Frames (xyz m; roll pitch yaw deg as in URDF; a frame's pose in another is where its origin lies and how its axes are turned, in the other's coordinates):
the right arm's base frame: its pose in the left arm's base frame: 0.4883 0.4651 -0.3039 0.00 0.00 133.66
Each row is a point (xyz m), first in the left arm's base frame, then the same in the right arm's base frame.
Working: the left arm's base frame: its pose in the right arm's base frame: 0.0006 0.6744 0.3039 0.00 0.00 -133.66

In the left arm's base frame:
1: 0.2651 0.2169 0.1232
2: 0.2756 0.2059 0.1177
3: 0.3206 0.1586 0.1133
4: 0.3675 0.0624 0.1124
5: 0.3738 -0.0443 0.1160
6: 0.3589 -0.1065 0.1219
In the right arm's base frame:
1: -0.0255 0.3328 0.4271
2: -0.0407 0.3328 0.4216
3: -0.1060 0.3329 0.4172
4: -0.2079 0.3654 0.4163
5: -0.2895 0.4345 0.4199
6: -0.3242 0.4882 0.4258

